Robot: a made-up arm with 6 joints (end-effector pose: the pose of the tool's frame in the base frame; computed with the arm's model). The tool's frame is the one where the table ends. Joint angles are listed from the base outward.
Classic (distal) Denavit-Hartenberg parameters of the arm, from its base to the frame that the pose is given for. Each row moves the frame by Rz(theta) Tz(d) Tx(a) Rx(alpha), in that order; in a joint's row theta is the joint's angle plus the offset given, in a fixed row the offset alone. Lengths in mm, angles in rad.
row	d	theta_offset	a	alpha
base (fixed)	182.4	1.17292	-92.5	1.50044
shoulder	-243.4	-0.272	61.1	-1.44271
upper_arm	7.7	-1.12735	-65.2	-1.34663
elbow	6.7	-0.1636	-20	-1.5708
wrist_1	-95	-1.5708	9	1.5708
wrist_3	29.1	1.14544	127	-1.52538
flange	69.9	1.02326	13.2	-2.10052
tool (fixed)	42.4	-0.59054	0	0
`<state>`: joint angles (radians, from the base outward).
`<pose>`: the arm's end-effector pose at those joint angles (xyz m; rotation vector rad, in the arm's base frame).
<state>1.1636 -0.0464 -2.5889 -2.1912 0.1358 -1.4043</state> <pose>-0.2775 -0.0041 0.2373 -1.1883 0.3291 -1.6933</pose>
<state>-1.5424 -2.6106 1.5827 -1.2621 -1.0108 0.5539</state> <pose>-0.1826 0.0771 0.0354 0.5723 -0.6784 -0.8103</pose>
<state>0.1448 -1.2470 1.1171 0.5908 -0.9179 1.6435</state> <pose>-0.1473 0.1561 0.2015 0.1443 0.0545 2.9877</pose>
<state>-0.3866 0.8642 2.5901 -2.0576 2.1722 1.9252</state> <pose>-0.3282 -0.0332 0.0068 0.9927 0.3353 -0.0192</pose>
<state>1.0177 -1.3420 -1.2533 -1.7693 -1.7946 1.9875</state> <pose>-0.3568 0.2682 0.2112 1.4420 -0.6946 -1.3886</pose>
